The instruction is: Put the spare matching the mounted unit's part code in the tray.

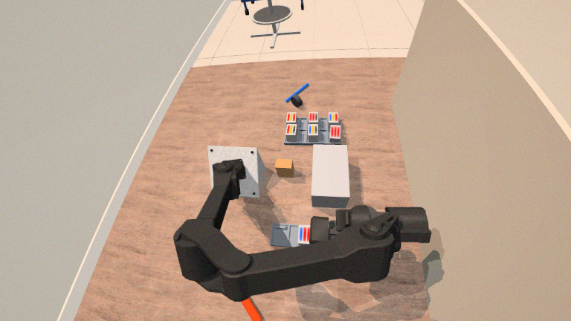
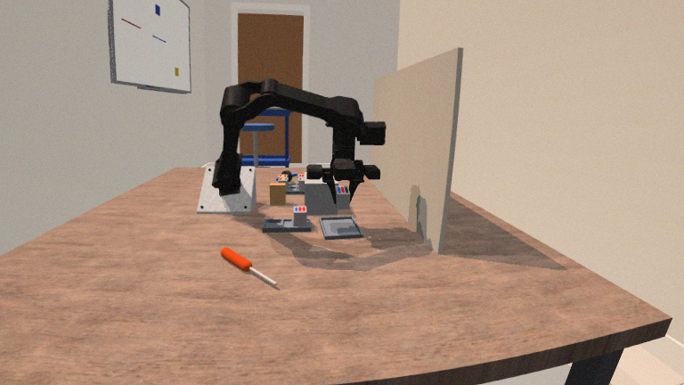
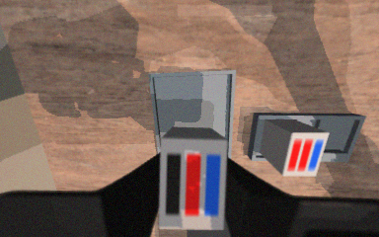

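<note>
Now: gripper tip 70 mm above the grey tray. Also, from my gripper tip: brown block (160 mm behind, 230 mm to the left, 40 mm below); then grey rack (140 mm behind, 30 mm to the left, 60 mm below); then mounted unit (30 mm behind, 190 mm to the left, 20 mm below).
</note>
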